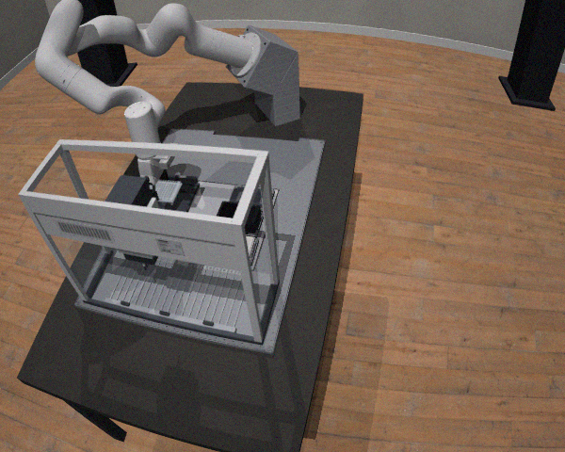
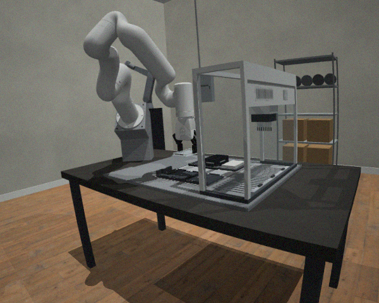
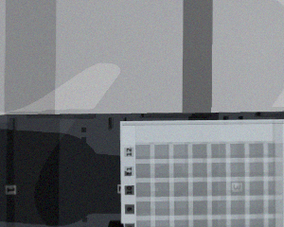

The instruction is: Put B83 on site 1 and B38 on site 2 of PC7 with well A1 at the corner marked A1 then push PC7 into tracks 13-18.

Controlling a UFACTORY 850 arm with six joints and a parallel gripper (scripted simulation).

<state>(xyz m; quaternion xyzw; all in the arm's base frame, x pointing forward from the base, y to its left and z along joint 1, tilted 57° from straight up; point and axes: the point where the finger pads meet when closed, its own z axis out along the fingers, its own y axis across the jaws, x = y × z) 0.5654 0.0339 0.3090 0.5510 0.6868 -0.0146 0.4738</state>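
Right now the dark plate carrier PC7 is 120 mm below my hand and 10 mm behind it. From my hand the other things lie so: white plate b38: 10 mm below; then post: 180 mm ahead, 170 mm to the right, 110 mm above; then black deep-well block B83: 250 mm to the left, 100 mm below, 10 mm ahead.
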